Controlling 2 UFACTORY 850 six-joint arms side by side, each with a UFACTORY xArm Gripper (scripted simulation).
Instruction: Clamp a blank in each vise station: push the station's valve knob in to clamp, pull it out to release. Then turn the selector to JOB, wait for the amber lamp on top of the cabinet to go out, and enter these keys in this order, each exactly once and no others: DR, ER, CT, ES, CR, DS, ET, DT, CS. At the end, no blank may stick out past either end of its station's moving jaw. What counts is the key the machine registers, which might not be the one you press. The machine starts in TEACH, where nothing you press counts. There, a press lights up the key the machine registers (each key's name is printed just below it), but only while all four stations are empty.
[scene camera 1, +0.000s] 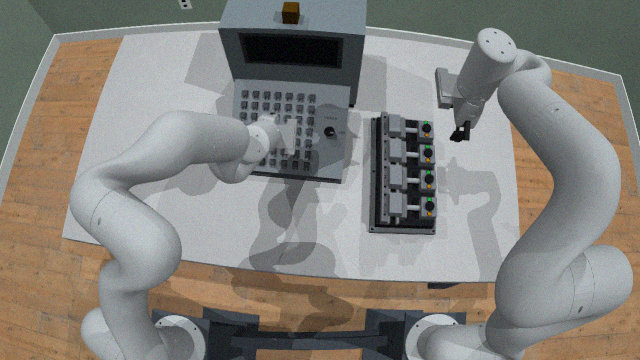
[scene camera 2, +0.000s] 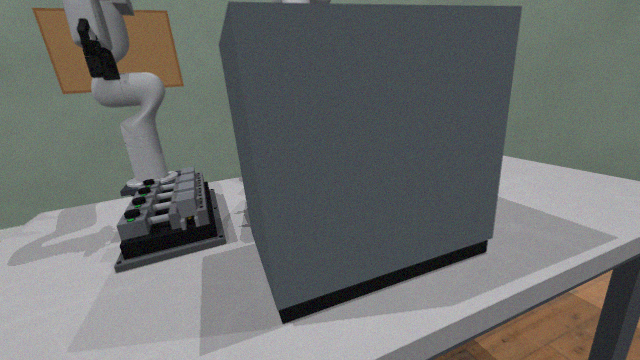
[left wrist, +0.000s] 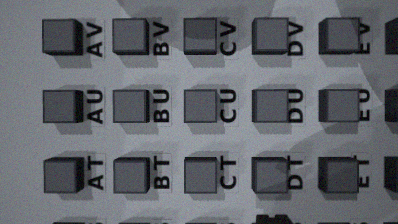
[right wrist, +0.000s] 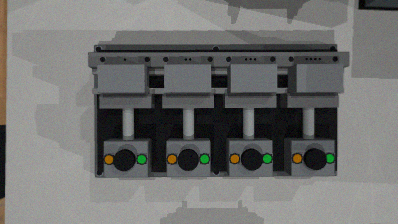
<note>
In view: my right gripper (scene camera 2: 107, 78), a grey blank (right wrist: 111, 78), a grey blank (right wrist: 178, 78), a grey blank (right wrist: 302, 78), a grey blank (right wrist: 241, 78), a key panel (left wrist: 166, 71) and a moving jaw (right wrist: 188, 102).
My right gripper shows as well in scene camera 1 (scene camera 1: 453, 123).
</note>
